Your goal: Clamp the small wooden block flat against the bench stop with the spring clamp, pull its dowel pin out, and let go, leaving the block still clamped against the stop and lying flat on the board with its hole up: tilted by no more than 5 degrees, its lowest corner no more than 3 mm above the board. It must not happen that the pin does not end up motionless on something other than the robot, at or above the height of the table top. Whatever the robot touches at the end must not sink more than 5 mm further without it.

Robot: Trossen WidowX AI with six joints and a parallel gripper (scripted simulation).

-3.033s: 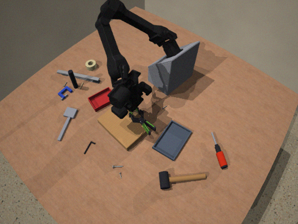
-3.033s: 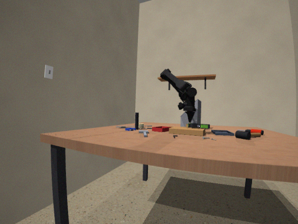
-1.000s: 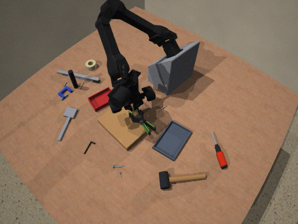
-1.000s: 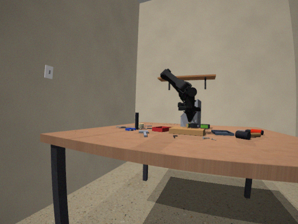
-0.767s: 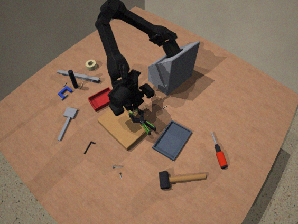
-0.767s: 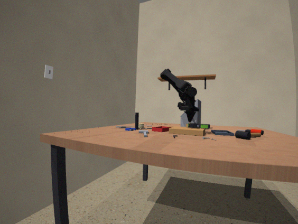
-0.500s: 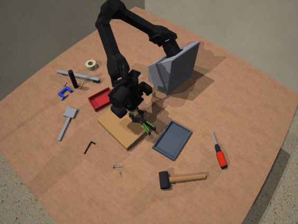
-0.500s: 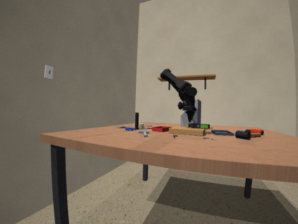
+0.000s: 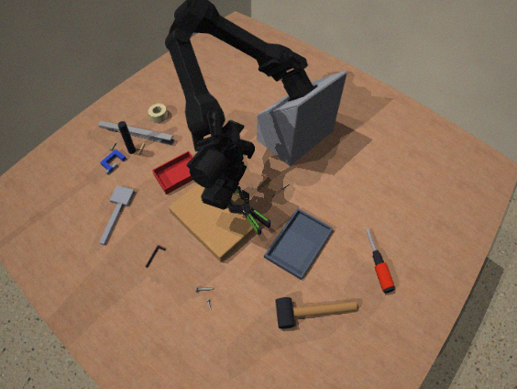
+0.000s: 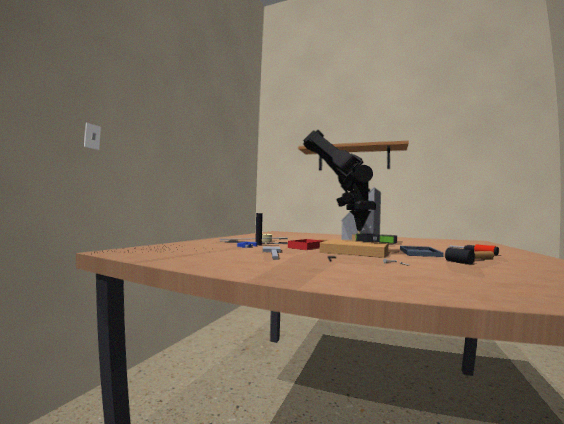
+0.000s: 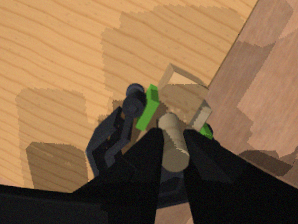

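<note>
Right now the dowel pin is 40 mm below my hand. The rest, counted from my hand: small wooden block (60 mm below); then wooden board (60 mm ahead, 90 mm below); then bench stop (10 mm behind, 60 mm below).
</note>
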